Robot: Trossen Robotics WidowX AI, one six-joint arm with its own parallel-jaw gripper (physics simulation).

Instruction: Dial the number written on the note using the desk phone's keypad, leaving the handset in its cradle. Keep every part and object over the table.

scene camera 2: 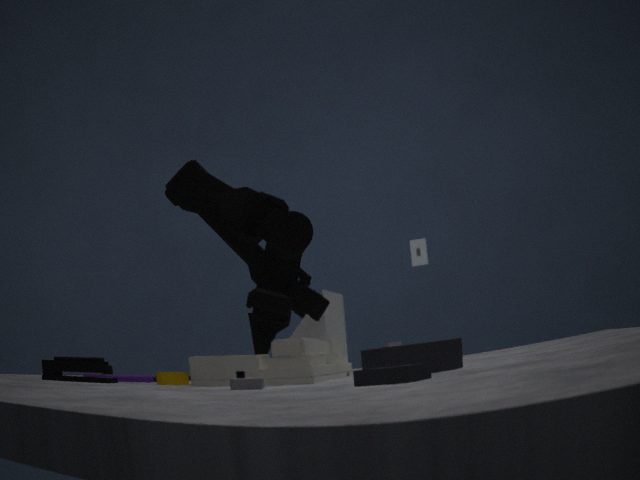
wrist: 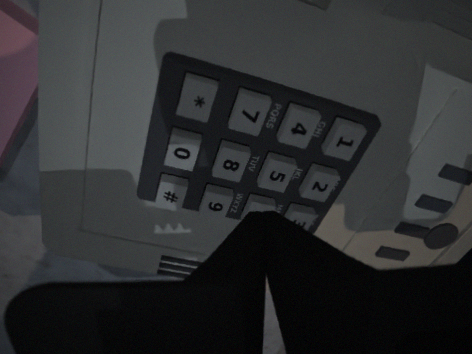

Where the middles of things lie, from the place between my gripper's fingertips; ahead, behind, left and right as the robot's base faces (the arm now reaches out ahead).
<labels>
I see my gripper 1 cm past the dark keypad (wrist: 174, 66), 2 cm to the right of it and 1 cm above it. Also, from my hand: 4 key (wrist: 299, 123): 4 cm to the left; then 0 key (wrist: 183, 147): 3 cm behind, 2 cm to the left; then 8 key (wrist: 231, 160): 2 cm behind, 2 cm to the left.
</labels>
